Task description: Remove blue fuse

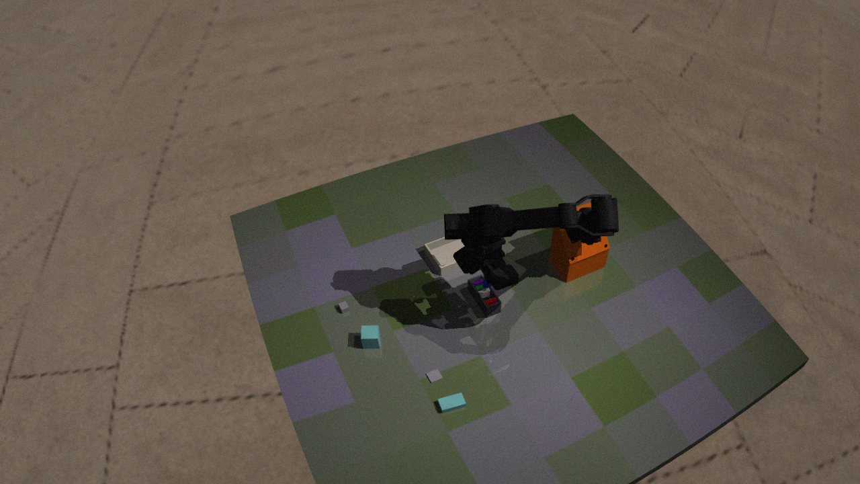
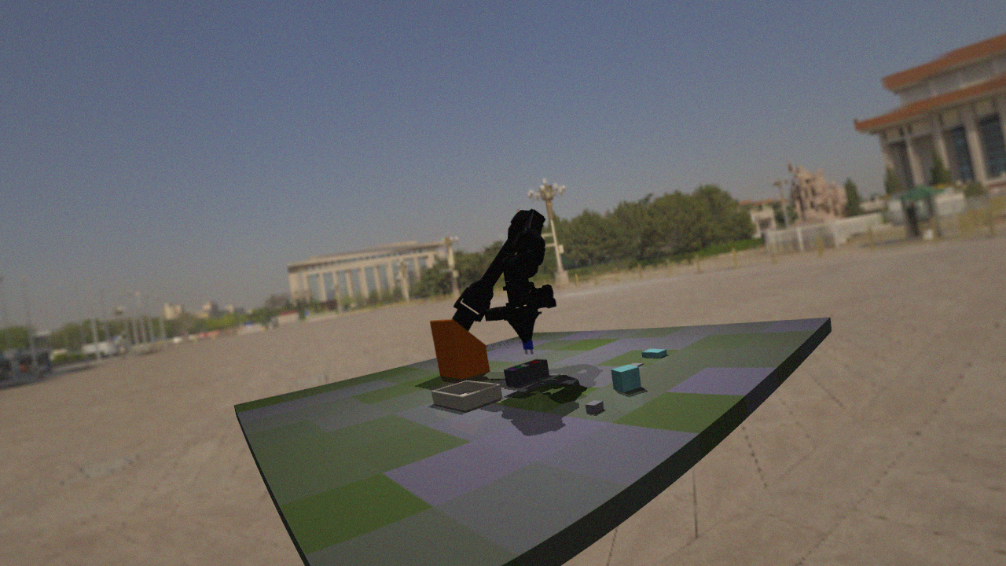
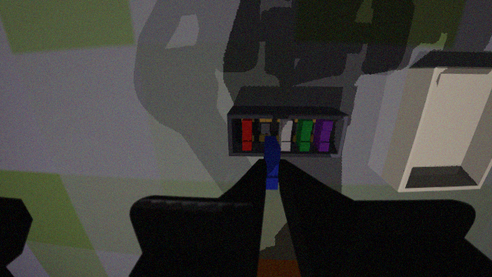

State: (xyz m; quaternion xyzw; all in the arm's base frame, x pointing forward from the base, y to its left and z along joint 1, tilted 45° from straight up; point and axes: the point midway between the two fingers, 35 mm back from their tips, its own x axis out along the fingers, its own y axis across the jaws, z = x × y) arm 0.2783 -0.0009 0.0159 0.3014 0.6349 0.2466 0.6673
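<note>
Now: gripper tip 20 cm to the left of the cream tray, 9 cm above it and 1 cm past it. From my gripper tip the other things lie so: cyan cube (31 cm ahead, 7 cm below, 3 cm to the right); then blue fuse (1 cm below); then flat cyan block (22 cm to the left, 22 cm ahead, 8 cm below).
</note>
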